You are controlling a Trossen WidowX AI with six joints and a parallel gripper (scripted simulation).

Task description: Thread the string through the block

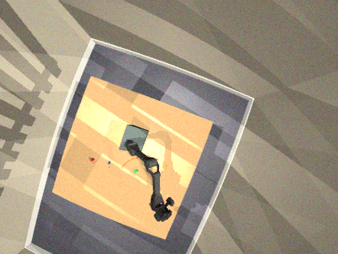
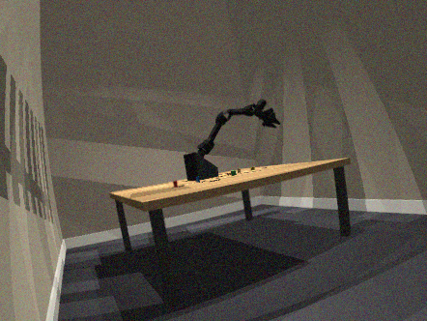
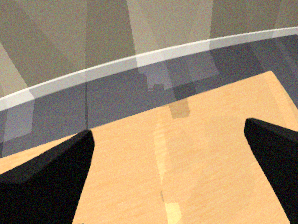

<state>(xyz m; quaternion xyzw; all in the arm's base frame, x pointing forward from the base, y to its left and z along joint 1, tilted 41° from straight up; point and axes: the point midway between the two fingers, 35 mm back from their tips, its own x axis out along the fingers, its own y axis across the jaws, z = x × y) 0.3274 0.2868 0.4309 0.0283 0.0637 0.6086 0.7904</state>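
Now: the green block 8 cm behind my gripper tip, 38 cm to the right of it and 28 cm below it. From my gripper tip the other things lie so: round button (24 cm behind, 33 cm to the right, 29 cm below); then yellow object (24 cm behind, 13 cm to the right, 28 cm below); then thin wooden stick (3 cm behind, 53 cm to the right, 29 cm below).
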